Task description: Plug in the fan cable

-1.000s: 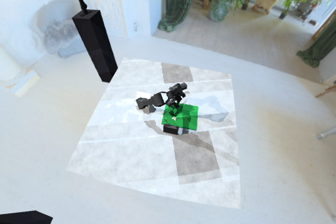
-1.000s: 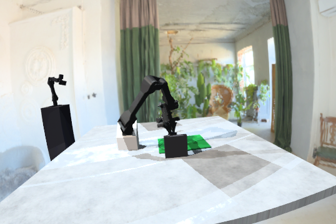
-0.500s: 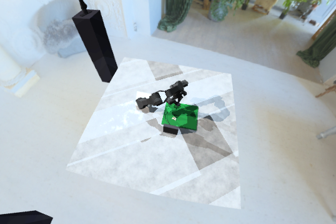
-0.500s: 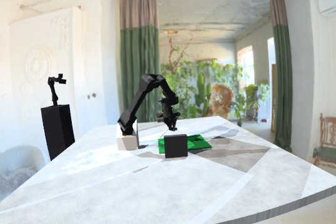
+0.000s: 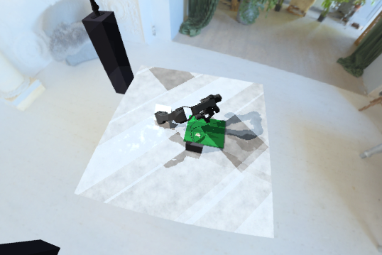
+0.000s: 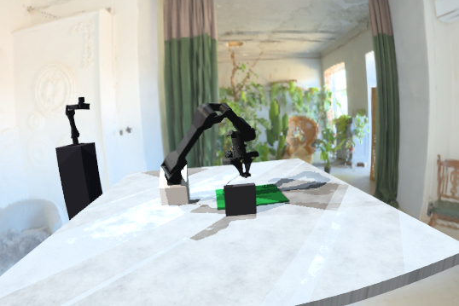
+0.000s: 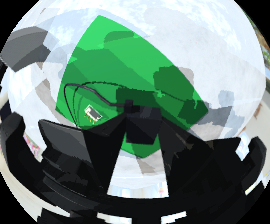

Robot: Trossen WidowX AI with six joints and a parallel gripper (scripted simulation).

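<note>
Right now the green board is 10 cm below my gripper tip, 5 cm to the right of it and 1 cm ahead of it. Round my gripper tip: dark plug: 1 cm to the right; white header: 10 cm to the right, 9 cm below, 4 cm behind; black fan: 22 cm to the right, 5 cm behind, 3 cm below.
</note>
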